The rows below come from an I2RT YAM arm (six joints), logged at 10 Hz.
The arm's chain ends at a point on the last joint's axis. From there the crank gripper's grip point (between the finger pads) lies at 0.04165 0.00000 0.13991 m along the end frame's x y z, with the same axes.
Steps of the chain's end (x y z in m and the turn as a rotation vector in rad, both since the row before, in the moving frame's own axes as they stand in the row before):
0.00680 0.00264 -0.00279 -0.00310 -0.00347 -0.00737
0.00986 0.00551 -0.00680 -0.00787 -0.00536 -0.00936
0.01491 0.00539 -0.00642 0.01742 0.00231 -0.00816
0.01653 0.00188 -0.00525 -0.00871 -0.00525 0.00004
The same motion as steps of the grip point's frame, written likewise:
0.00631 0.00277 -0.00265 -0.00310 -0.00347 -0.00737
0.00911 0.00623 -0.00658 -0.00787 -0.00536 -0.00936
0.01522 0.00261 -0.00654 0.01742 0.00231 -0.00816
0.01579 0.00310 -0.00504 -0.00871 -0.00525 0.00004

